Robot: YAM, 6 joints.
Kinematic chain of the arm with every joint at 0, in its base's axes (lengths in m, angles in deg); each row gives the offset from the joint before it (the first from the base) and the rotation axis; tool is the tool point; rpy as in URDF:
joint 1: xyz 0 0 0.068 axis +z
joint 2: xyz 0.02 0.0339 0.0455 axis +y
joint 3: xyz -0.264 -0.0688 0 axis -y
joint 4: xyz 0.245 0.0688 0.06 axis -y
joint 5: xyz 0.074 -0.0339 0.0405 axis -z
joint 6: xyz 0.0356 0 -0.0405 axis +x
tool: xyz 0 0 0 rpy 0 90 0
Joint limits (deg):
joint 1: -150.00..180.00
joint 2: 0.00..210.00
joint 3: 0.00..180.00
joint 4: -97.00..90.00
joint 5: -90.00..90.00
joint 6: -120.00..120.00
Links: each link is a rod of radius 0.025 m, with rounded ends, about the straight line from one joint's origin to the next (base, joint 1, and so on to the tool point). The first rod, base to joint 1, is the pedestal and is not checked.
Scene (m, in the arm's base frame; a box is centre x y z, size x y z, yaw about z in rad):
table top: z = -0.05
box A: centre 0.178 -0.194 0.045 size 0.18 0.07 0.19 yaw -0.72
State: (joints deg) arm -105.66 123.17 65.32 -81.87 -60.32 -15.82
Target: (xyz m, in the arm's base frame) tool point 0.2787 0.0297 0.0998
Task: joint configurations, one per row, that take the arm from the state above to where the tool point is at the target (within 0.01 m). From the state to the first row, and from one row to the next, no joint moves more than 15 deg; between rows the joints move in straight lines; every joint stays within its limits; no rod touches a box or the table.
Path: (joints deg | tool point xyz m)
1: -100.12 109.85 68.06 -68.82 -63.94 -16.17 | -0.0214 -0.3017 0.1594
2: -94.58 96.53 70.80 -55.77 -67.56 -16.52 | 0.0081 -0.3114 0.2368
3: -89.04 83.21 73.54 -42.73 -71.18 -16.87 | 0.0386 -0.2919 0.3259
4: -83.50 69.89 76.28 -29.68 -74.80 -17.22 | 0.0616 -0.2371 0.4154
5: -77.97 56.57 79.02 -16.63 -78.42 -17.57 | 0.0672 -0.1480 0.4911
6: -72.43 43.25 81.76 -3.58 -82.04 -17.92 | 0.0477 -0.0339 0.5391
7: -66.89 29.93 84.50 9.46 -85.66 -18.27 | 0.0004 0.0894 0.5486
8: -57.41 43.31 81.77 -3.56 -82.83 -17.92 | 0.0549 -0.0204 0.5388
9: -47.94 56.69 79.04 -16.58 -79.99 -17.57 | 0.1323 -0.0943 0.4908
10: -38.47 70.07 76.31 -29.61 -77.16 -17.22 | 0.2112 -0.1235 0.4155
11: -28.99 83.44 73.58 -42.63 -74.32 -16.87 | 0.2724 -0.1117 0.3266
12: -19.52 96.82 70.85 -55.65 -71.49 -16.52 | 0.3038 -0.0719 0.2379
13: -10.04 110.20 68.12 -68.67 -68.65 -16.17 | 0.3036 -0.0201 0.1603
14: -0.57 123.58 65.39 -81.70 -65.82 -15.82 | 0.2787 0.0297 0.0998

